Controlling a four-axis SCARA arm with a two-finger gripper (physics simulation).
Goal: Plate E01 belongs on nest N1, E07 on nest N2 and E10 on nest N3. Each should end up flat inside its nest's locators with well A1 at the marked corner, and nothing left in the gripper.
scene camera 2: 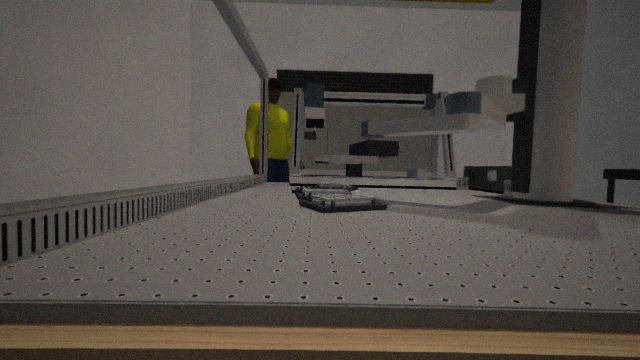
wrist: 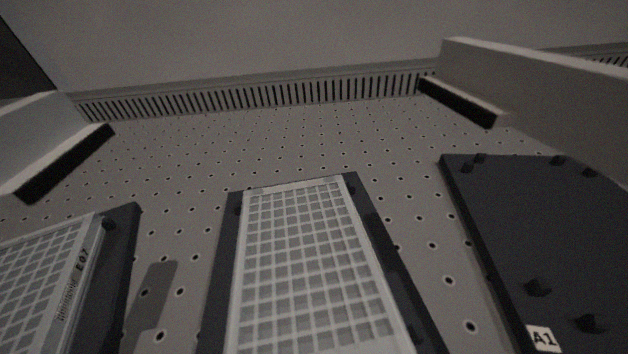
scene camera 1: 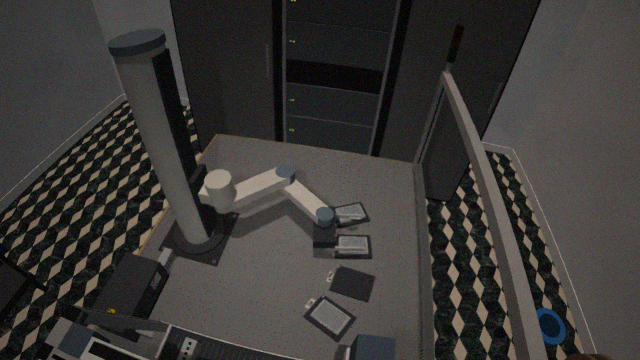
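Seen in the pictures: gripper, between the fingertips: (scene camera 2: 318, 159) (wrist: 268, 86) (scene camera 1: 362, 232); arm's base, origin of its link: (scene camera 1: 200, 233).
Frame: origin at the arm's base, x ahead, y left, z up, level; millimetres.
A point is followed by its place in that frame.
Plate E07 (scene camera 1: 351, 212) {z 36, x 673, y 257 mm} (scene camera 2: 345, 201) {z 32, x 665, y 301 mm} (wrist: 40, 280) {z 38, x 685, y 239 mm} lies on nest N1 (wrist: 115, 260) {z 25, x 705, y 213 mm}, the farthest nest in scene camera 1. A plate with no readable label (scene camera 1: 353, 240) {z 39, x 698, y 96 mm} (wrist: 305, 260) {z 38, x 691, y 75 mm} lies on nest N2 (scene camera 1: 360, 256) {z 24, x 737, y 29 mm} (wrist: 220, 265) {z 25, x 698, y 134 mm}, between its locators. Another plate (scene camera 1: 330, 316) {z 38, x 650, y -267 mm} lies on nest N3 (scene camera 1: 320, 326) {z 24, x 620, y -308 mm}; its label is too small to read, and it does not show in the wrist view. My gripper (scene camera 1: 361, 232) {z 128, x 723, y 83 mm} (wrist: 268, 86) {z 128, x 723, y 83 mm} is open and empty, its fingers spread wide above nests N1 and N2. The A1 corners of N1 and N2 are not visible in the wrist view.
The OUT nest (scene camera 1: 352, 283) {z 24, x 717, y -106 mm} (wrist: 550, 225) {z 25, x 716, y -90 mm} lies between N2 and N3, bare, with its A1 mark showing in the wrist view. A blue-grey box (scene camera 1: 372, 347) {z 501, x 730, y -491 mm} stands near N3. A slotted rail (scene camera 2: 125, 205) {z 42, x 1004, y 493 mm} (wrist: 260, 92) {z 39, x 1004, y 162 mm} runs along the table's side. A framed panel rises beyond it.
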